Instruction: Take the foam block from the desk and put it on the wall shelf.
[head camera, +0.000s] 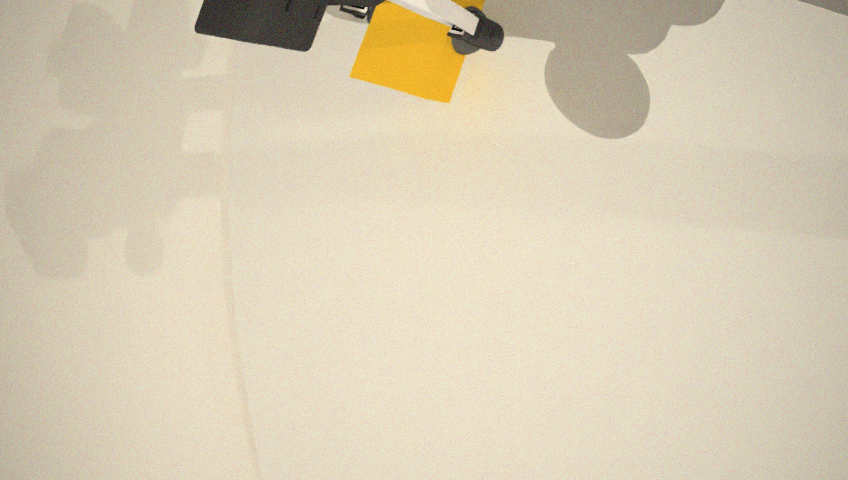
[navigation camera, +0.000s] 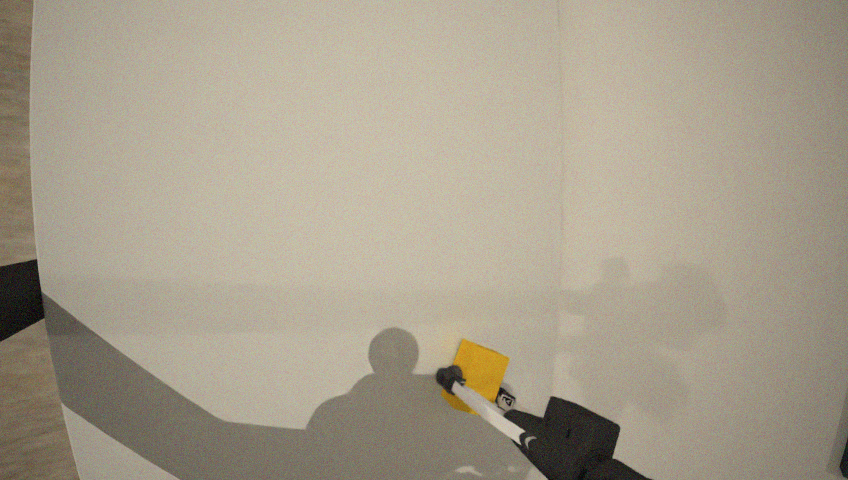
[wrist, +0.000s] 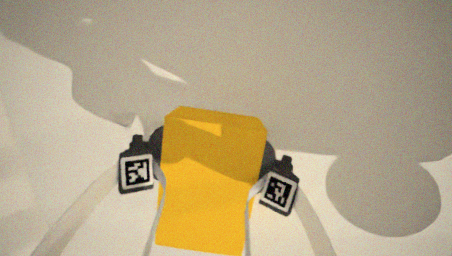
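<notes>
The yellow foam block (head camera: 410, 65) (navigation camera: 483, 365) (wrist: 205, 210) is between the two rounded dark fingertips of my gripper (head camera: 419, 22) (navigation camera: 477, 387) (wrist: 212, 150). The pads press on its opposite sides, so the gripper is shut on it. In the head view the block is at the top edge and partly cut off. In the navigation view it is low, right of the middle, partly behind a pale finger. A round shadow lies apart from the fingertips on the pale surface behind. The wall shelf cannot be made out, and I cannot tell whether any surface in view is the desk.
A large pale surface (head camera: 476, 309) (navigation camera: 285, 166) fills most of the head and navigation views, with a faint straight line along it and shadows of the robot. A brown textured area (navigation camera: 14, 148) and a black bar (navigation camera: 20, 297) show at the left edge of the navigation view.
</notes>
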